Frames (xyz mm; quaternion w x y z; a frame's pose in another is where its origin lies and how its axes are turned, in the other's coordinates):
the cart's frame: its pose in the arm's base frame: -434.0 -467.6 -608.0 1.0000 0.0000 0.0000 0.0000
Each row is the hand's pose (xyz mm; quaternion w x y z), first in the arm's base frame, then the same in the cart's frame.
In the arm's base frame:
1: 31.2 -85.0 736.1 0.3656 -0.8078 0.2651 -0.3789
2: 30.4 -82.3 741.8 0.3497 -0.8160 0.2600 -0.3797
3: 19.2 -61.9 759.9 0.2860 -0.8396 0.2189 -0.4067
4: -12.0 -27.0 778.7 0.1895 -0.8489 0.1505 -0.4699
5: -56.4 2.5 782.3 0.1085 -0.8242 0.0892 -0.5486
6: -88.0 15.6 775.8 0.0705 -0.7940 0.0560 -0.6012
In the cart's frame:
1: 465.2 382.6 1344.1 0.3656 -0.8078 0.2651 -0.3789
2: 464.4 385.3 1349.8 0.3497 -0.8160 0.2600 -0.3797
3: 453.2 405.7 1367.9 0.2860 -0.8396 0.2189 -0.4067
4: 422.0 440.6 1386.7 0.1895 -0.8489 0.1505 -0.4699
5: 377.6 470.1 1390.3 0.1085 -0.8242 0.0892 -0.5486
6: 346.0 483.2 1383.8 0.0705 -0.7940 0.0560 -0.6012

